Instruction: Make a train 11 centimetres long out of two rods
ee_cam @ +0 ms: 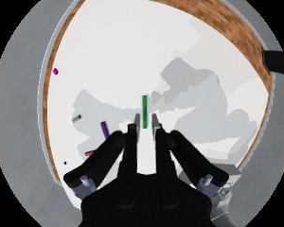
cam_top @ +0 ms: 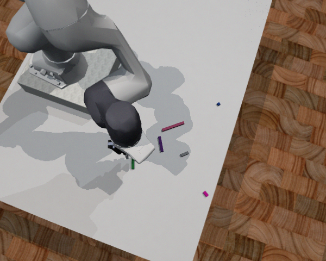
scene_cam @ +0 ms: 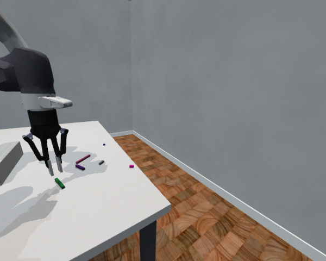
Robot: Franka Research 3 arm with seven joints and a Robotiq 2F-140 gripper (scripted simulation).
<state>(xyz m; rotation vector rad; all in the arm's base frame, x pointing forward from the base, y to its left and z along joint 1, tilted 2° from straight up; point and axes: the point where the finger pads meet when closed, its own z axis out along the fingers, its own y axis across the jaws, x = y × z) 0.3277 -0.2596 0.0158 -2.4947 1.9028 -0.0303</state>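
The green rod is 8 cm below my hand. From my hand the other things lie so: grey rod (18 cm ahead, 7 cm to the left, 8 cm below); then pink rod (11 cm ahead, 16 cm to the left, 8 cm below); then purple rod (9 cm ahead, 8 cm to the left, 8 cm below).
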